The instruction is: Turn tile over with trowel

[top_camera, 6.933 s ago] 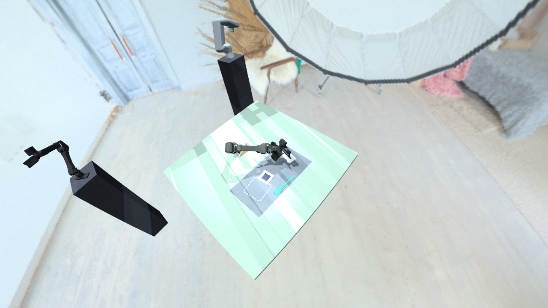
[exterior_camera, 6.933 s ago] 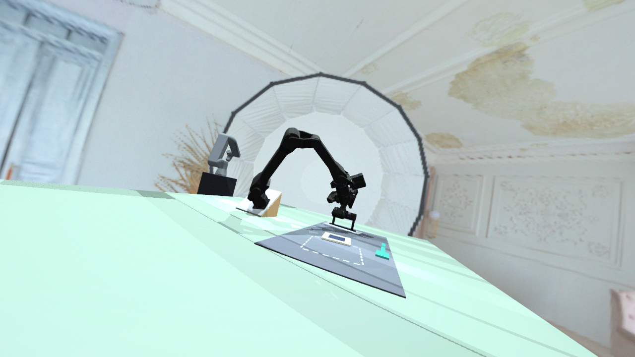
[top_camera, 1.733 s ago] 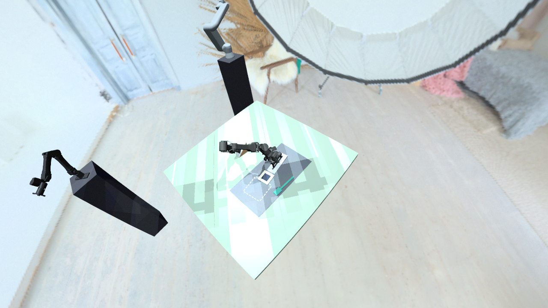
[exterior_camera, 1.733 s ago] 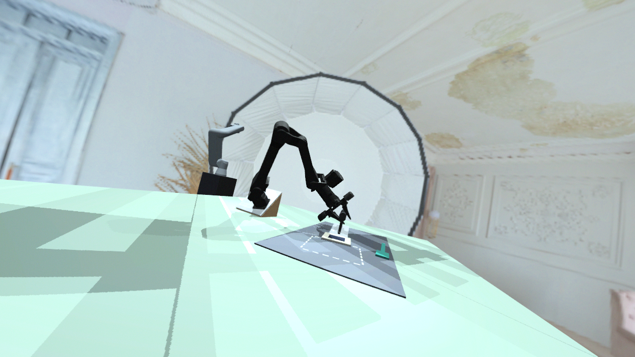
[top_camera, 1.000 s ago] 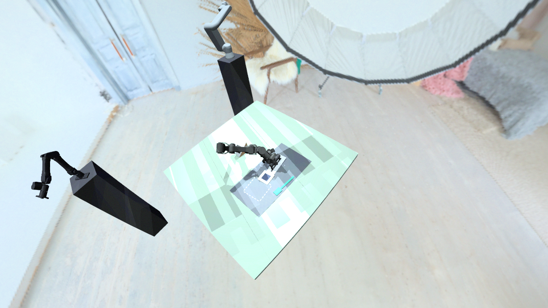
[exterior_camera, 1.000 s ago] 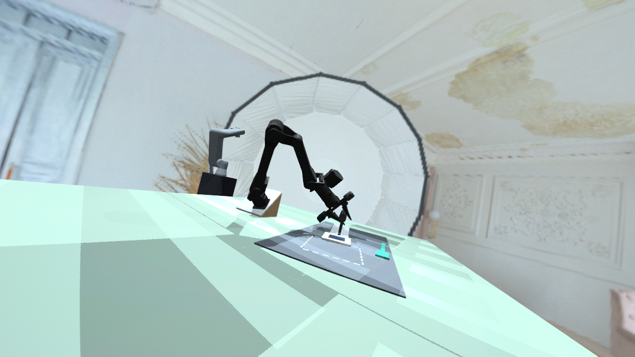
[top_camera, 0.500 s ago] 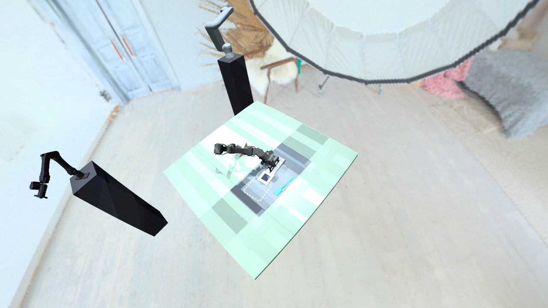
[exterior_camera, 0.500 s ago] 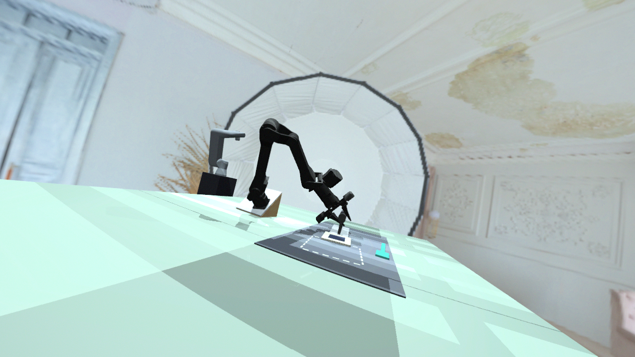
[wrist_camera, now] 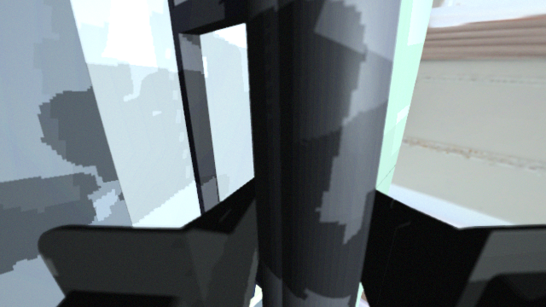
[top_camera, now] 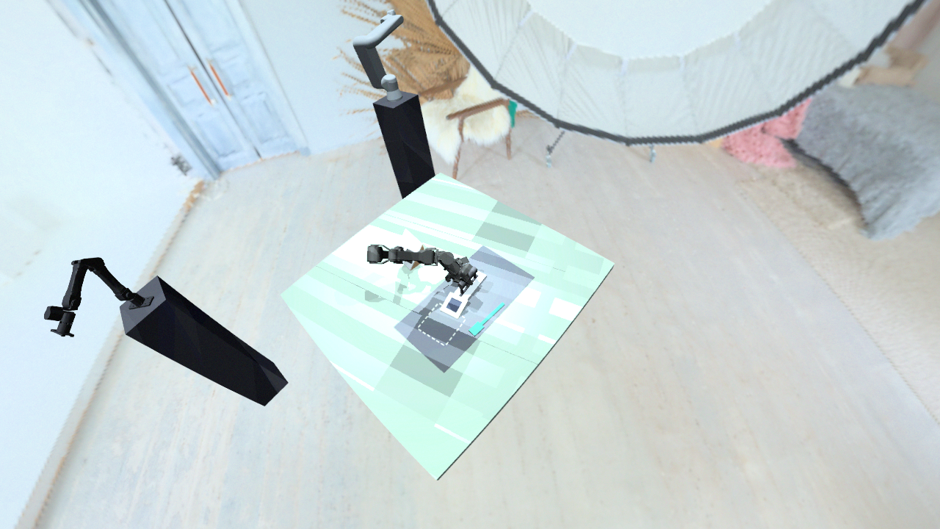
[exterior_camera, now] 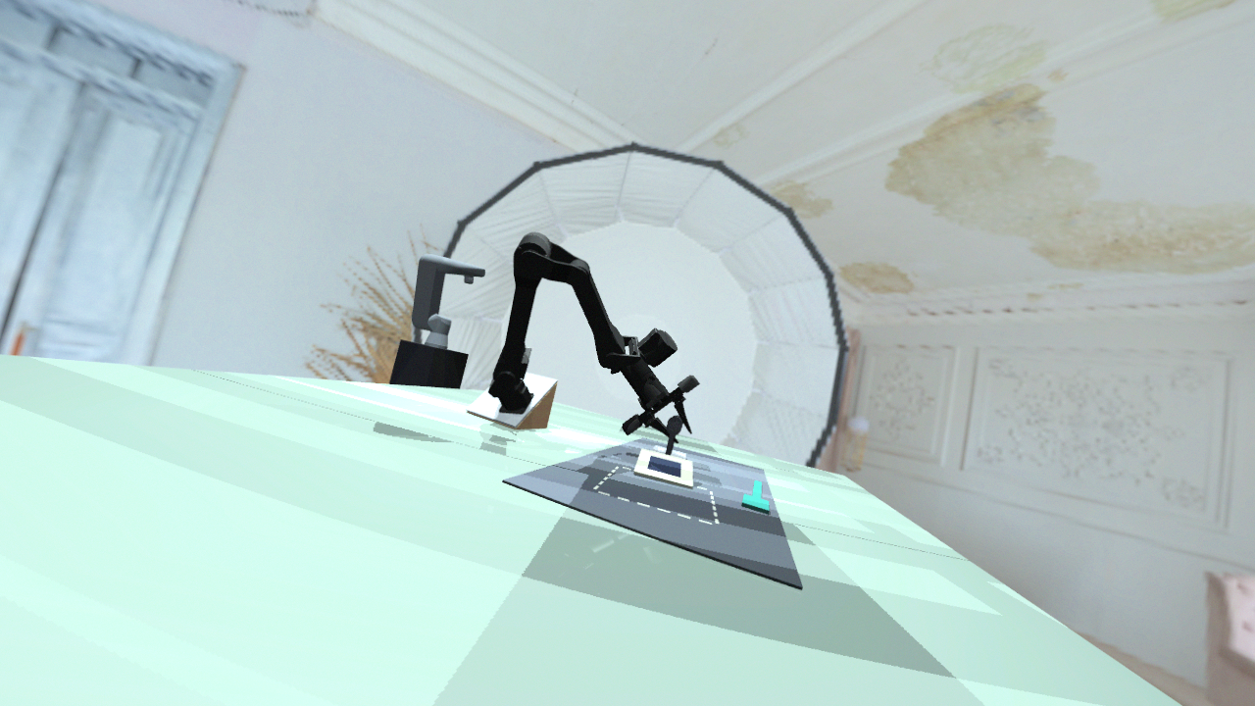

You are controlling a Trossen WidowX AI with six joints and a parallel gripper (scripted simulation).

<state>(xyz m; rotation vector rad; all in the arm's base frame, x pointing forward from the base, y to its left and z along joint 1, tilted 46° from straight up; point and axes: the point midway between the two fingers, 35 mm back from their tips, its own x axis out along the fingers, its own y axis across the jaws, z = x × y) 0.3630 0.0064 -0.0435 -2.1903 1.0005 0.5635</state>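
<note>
The grey mat is 10 mm ahead of my gripper tip, 60 mm to the right of it and 80 mm below it. From my gripper tip the other things lie so: white tile (20 mm behind, 110 mm to the right, 50 mm below); teal trowel (150 mm ahead, 90 mm to the right, 60 mm below).
</note>
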